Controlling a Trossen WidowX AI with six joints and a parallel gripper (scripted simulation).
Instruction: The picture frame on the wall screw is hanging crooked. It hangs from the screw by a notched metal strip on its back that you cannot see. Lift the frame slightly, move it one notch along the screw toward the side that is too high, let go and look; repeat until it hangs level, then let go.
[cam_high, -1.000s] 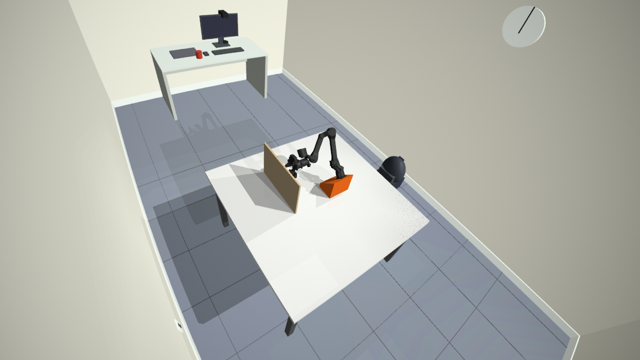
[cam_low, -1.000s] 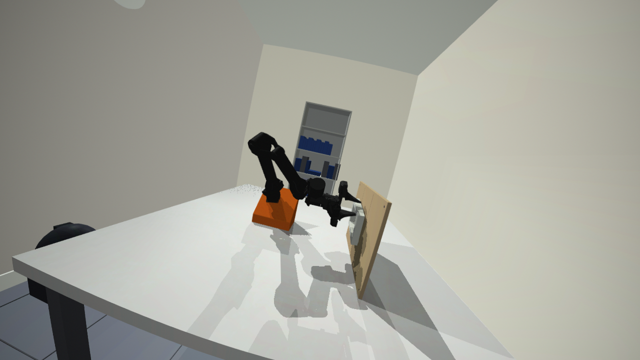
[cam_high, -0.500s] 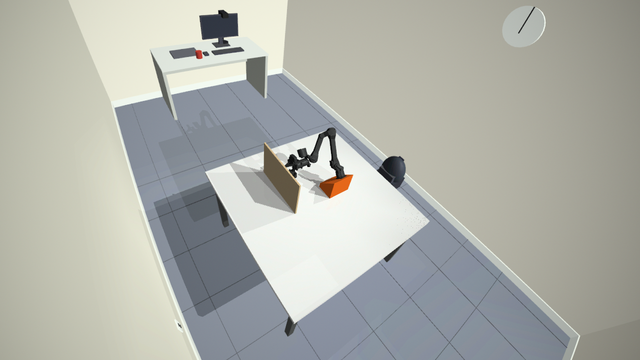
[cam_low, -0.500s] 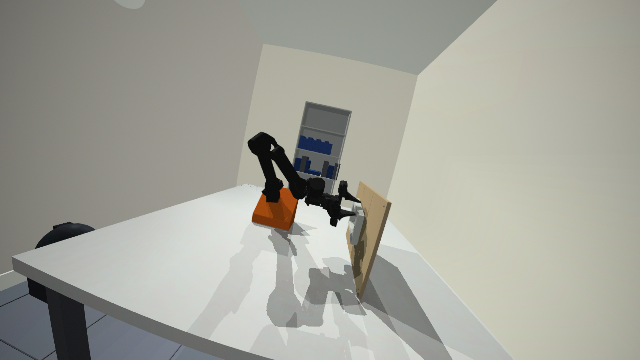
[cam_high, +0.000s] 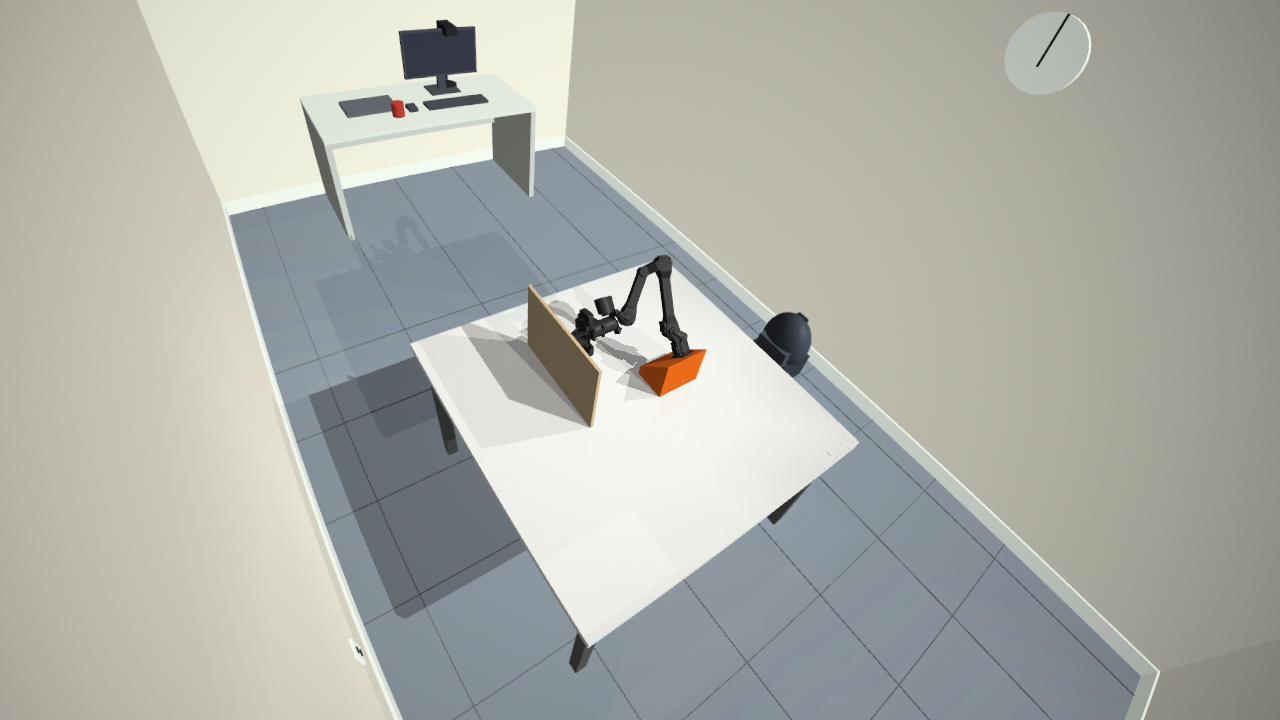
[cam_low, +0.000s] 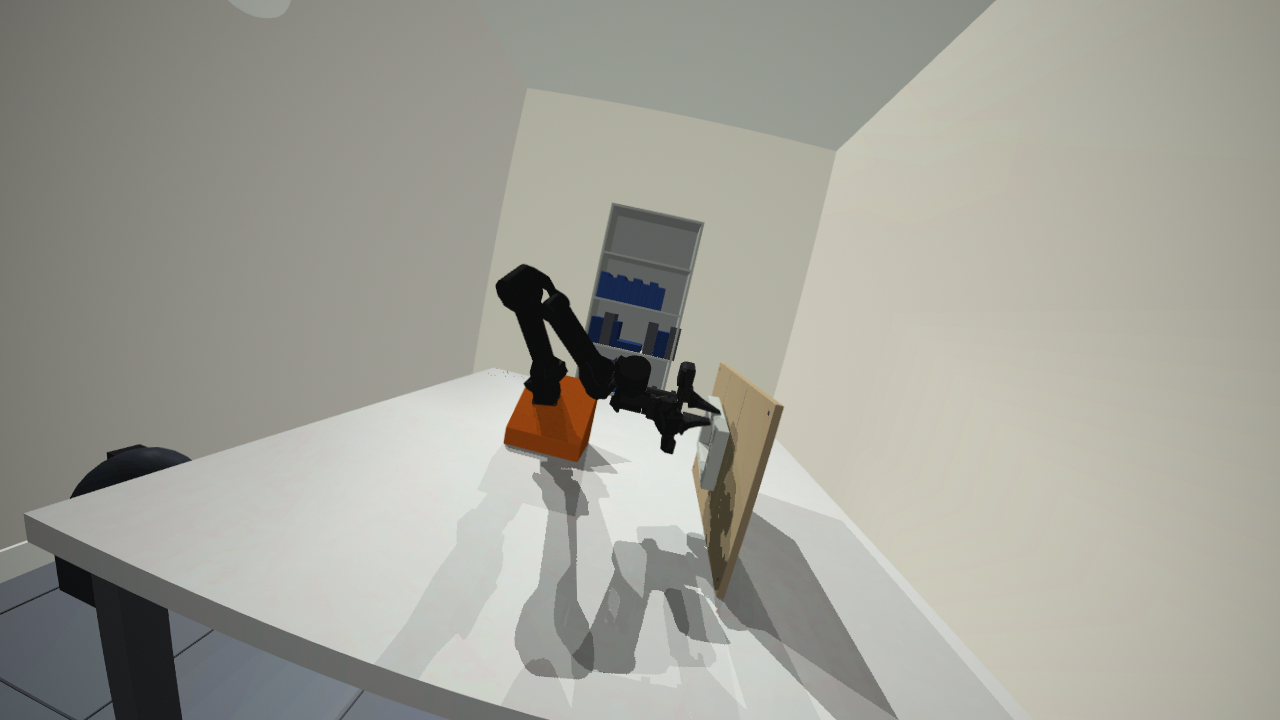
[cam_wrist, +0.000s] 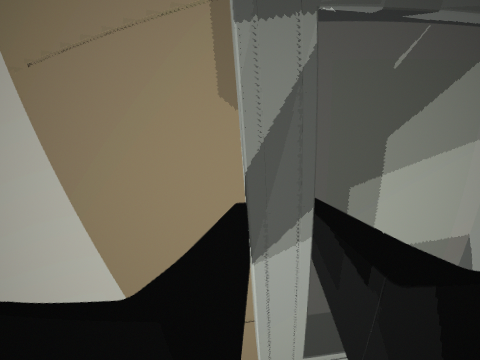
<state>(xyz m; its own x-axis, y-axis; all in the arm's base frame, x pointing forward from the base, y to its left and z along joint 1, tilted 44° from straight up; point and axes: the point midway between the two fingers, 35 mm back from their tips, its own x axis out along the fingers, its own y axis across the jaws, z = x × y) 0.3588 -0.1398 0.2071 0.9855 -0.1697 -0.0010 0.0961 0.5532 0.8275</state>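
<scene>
The pale grey picture frame is 1 cm ahead of my gripper tip, 1 cm to the left of it and 5 cm below it. Round my gripper tip: wall panel: 2 cm ahead, 6 cm below.
</scene>
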